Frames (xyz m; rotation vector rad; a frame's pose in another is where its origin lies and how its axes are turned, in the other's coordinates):
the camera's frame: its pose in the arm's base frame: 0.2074 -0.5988 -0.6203 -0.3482 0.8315 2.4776
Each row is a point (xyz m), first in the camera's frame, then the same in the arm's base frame.
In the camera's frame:
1: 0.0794 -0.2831 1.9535
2: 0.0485 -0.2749 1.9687
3: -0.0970 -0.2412 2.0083
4: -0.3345 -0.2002 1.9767
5: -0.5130 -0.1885 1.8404
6: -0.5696 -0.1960 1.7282
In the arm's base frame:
1: 0.1349 0.8365 0.7351
2: 0.1553 0.8287 0.7629
3: 0.2567 0.7752 0.8665
4: 0.4375 0.6379 0.9535
5: 0.5926 0.4782 0.9216
6: 0.6532 0.3925 0.8521

